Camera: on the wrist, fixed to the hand. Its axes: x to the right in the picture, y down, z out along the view.
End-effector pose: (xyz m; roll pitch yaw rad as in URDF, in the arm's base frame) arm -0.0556 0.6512 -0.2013 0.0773 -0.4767 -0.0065
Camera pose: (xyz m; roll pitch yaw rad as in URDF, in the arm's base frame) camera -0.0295 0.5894 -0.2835 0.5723 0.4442 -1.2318
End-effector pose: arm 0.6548 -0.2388 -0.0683 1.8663 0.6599 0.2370
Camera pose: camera 0.5964 -0.1536 -0.0925 -2.3431 0.6582 2.3093
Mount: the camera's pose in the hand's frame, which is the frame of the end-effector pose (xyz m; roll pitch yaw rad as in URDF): -0.0142 -0.0680 -0.0802 0.0339 0.4723 -1.4870
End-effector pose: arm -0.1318 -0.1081 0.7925 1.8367 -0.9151 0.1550
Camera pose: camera -0.1202 -0.0099 0.7541 2.0291 0.4007 0.9733
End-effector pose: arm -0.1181 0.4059 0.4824 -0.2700 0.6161 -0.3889
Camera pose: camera -0.1934 0.3428 0.4423 -0.6188 0.2093 -2.0167
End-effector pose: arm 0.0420 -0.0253 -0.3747 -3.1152 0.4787 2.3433
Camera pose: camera -0.0227 -0.0533 -0.2954 -2.5834 -0.4008 -2.6854
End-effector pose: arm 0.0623 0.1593 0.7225 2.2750 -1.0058 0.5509
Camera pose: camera 0.0007 0.2449 0.7106 2.0897 0.1419 1.7470
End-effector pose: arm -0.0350 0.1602 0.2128 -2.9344 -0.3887 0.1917
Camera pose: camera -0.0918 0.2001 0.2930 2.7019 -0.6550 1.9772
